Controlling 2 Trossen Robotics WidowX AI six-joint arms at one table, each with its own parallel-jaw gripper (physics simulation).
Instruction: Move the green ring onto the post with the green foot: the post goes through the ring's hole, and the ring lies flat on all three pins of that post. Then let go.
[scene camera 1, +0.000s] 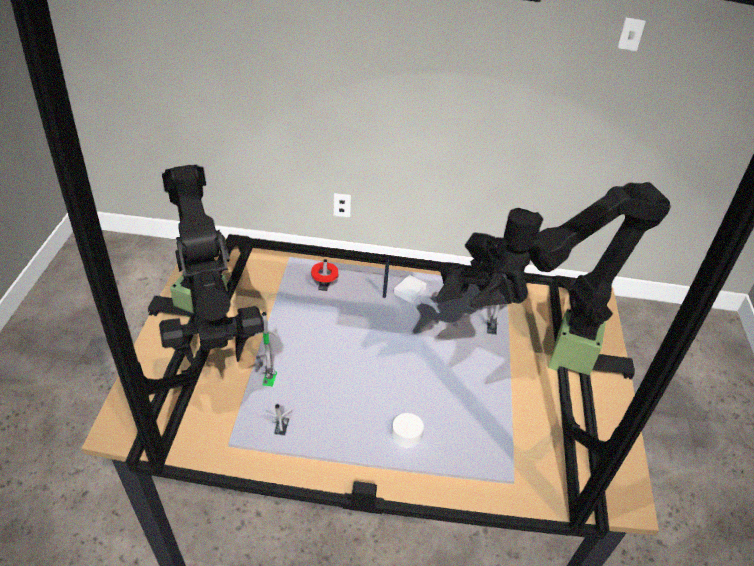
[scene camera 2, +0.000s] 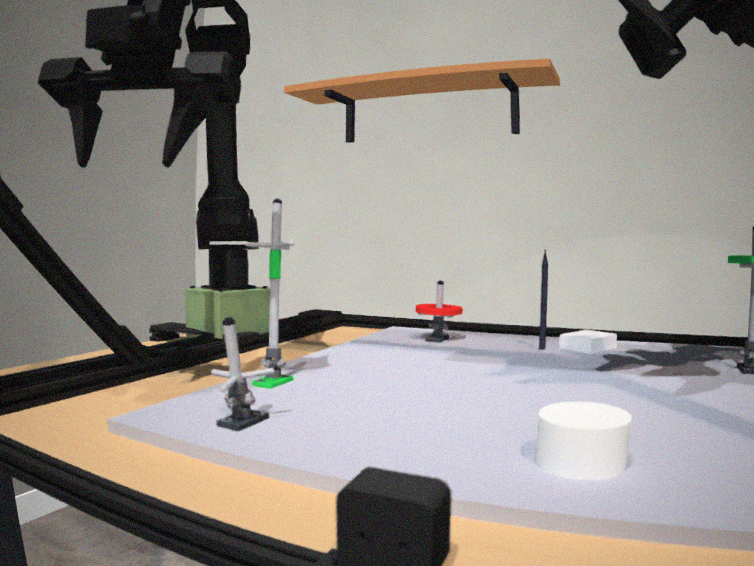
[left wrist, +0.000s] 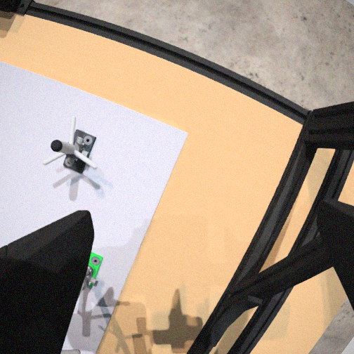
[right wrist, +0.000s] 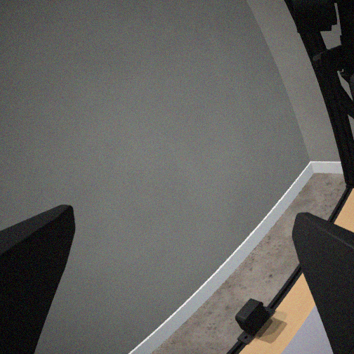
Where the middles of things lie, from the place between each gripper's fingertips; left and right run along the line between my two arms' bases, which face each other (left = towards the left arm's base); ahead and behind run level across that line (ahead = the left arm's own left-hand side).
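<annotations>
My right hand: far short of the white block (scene camera 2: 587, 341), a little to the right of it, far above it.
White block: far to the right of my left hand, far ahead of it, a fair way below it.
</annotations>
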